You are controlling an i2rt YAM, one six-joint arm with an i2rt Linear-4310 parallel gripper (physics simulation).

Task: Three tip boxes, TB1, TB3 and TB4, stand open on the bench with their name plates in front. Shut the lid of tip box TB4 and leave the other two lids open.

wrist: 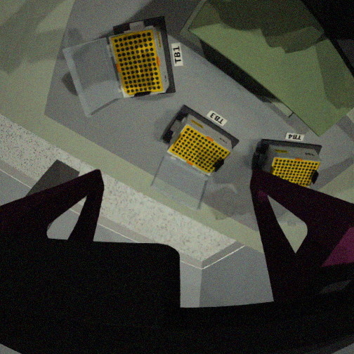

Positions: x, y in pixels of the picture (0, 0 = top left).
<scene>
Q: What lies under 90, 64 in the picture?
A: A clear lid.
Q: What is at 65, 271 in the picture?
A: My gripper.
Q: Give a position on a clear lid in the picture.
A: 182, 184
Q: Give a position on a grey mat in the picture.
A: At 132, 128
</scene>
